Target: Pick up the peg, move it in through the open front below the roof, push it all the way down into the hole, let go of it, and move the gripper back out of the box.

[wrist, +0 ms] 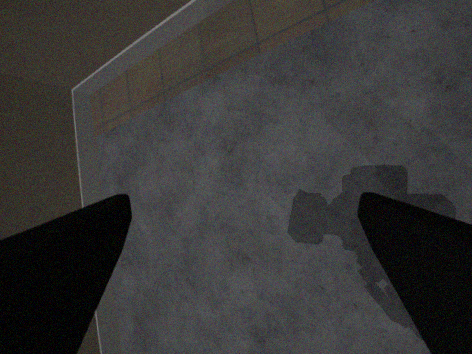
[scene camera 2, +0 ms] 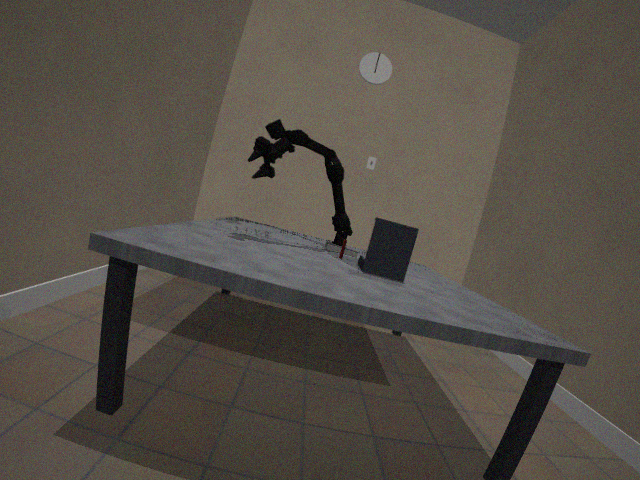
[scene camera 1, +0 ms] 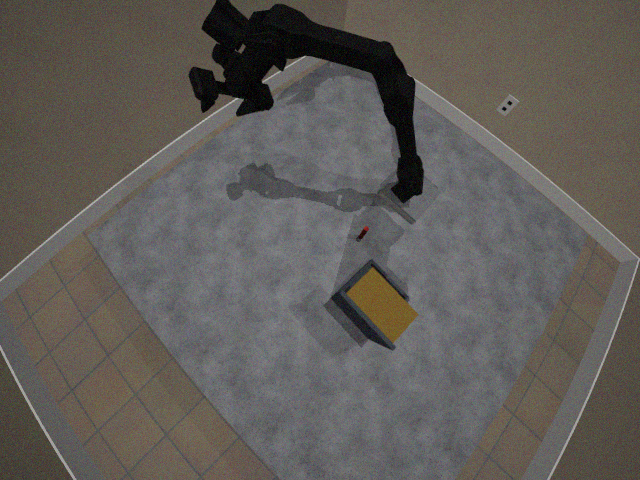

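Note:
The peg is small and red with a dark lower end in scene camera 1. It stands upright on the table between the arm's base and the box. The box has dark grey-blue walls and a yellow roof. Its hole is hidden, and I cannot tell which side is the open front. My gripper is wide open and empty, high above the table and well away from the peg and box. The peg and box do not show in the wrist view.
The arm's base stands on the grey table, near the peg. The arm arches up from it towards the gripper. A small dark rounded part shows at the box's lower left in scene camera 2. Shadows lie on the table.

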